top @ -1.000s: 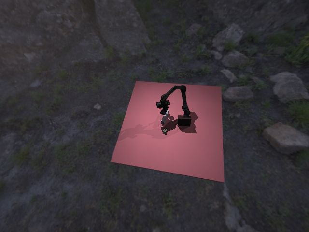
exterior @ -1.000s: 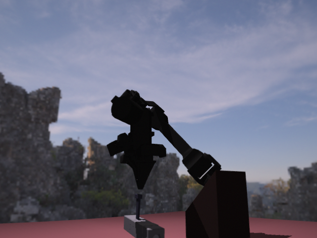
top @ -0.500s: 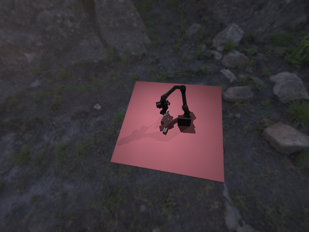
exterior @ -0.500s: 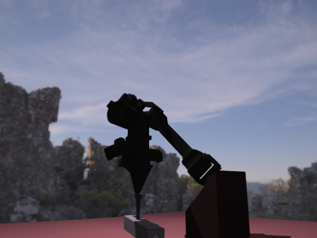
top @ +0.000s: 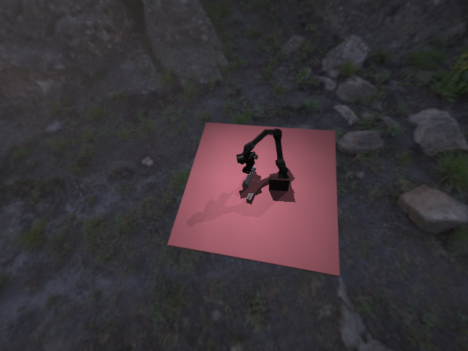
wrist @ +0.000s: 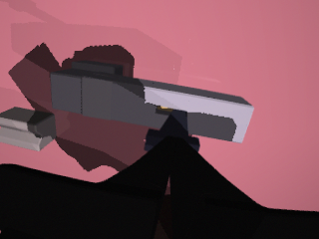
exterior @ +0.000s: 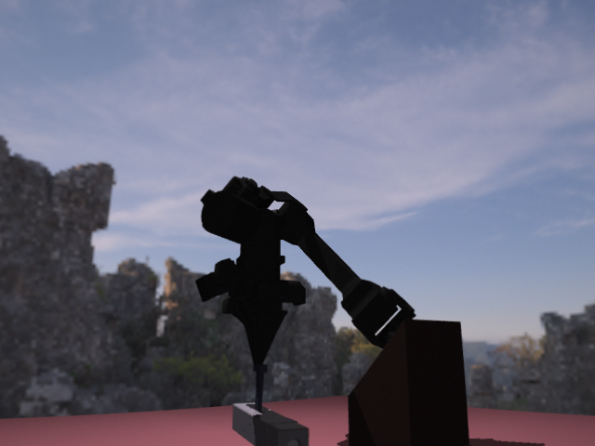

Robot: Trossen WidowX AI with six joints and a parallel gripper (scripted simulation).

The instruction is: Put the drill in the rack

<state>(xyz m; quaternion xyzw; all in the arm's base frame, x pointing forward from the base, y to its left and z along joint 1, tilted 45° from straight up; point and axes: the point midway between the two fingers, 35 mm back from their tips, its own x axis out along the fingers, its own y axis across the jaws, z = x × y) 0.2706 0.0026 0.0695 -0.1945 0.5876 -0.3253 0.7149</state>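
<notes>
The small dark key is 3 cm below my gripper tip. Round my gripper tip: grey block (9 cm below, 3 cm to the left); then dark rack (21 cm to the left, 11 cm below, 3 cm behind); then drill (8 cm below, 5 cm to the left, 1 cm ahead).
</notes>
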